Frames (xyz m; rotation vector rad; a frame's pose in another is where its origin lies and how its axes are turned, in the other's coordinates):
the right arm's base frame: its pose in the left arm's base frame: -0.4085 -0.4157 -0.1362 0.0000 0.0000 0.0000
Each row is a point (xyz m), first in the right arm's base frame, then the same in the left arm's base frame.
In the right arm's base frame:
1: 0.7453 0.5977 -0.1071
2: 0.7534 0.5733 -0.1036
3: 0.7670 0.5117 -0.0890
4: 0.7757 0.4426 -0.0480
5: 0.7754 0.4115 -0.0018
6: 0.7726 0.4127 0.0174
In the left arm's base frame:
1: 0.3368 0.1820 -0.2433
2: 0.3449 0.1576 -0.2398
3: 0.3585 0.0960 -0.2252
4: 0.3672 0.0269 -0.1842
5: 0.3669 -0.0042 -0.1380
6: 0.3641 -0.0030 -0.1188

